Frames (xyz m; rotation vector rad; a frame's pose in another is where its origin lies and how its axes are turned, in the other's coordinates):
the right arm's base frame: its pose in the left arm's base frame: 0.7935 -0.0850 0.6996 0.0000 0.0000 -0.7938
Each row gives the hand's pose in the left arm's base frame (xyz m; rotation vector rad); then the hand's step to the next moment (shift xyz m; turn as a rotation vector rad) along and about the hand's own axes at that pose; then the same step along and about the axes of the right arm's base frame.
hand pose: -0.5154 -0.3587 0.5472 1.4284 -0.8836 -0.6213
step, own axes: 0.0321 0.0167 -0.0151 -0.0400 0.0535 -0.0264
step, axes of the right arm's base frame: 0.0312 0.0084 0.0222 -0.0428 0.0306 0.0489
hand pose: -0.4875 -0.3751 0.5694 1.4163 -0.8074 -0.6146
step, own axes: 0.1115 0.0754 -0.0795 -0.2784 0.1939 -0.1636
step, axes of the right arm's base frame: 0.1102 0.0644 0.0903 -0.2783 0.1947 0.1628
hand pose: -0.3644 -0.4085 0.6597 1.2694 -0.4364 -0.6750
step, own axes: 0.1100 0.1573 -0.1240 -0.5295 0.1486 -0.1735
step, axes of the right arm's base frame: 0.1096 0.1657 0.1129 -0.5314 0.1803 0.1327
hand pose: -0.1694 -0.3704 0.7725 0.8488 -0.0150 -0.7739
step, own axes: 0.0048 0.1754 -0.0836 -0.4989 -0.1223 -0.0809
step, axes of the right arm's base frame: 0.0063 0.1844 0.0611 -0.5144 -0.0761 0.0028
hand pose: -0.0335 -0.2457 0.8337 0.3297 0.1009 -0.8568
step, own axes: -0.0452 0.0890 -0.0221 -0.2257 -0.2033 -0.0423
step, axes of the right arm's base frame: -0.0399 0.0935 0.0108 -0.2481 -0.1757 -0.0403
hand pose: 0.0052 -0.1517 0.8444 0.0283 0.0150 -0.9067
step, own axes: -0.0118 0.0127 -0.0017 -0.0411 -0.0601 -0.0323
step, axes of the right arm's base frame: -0.0103 0.0140 -0.0012 -0.0484 -0.0544 -0.0324
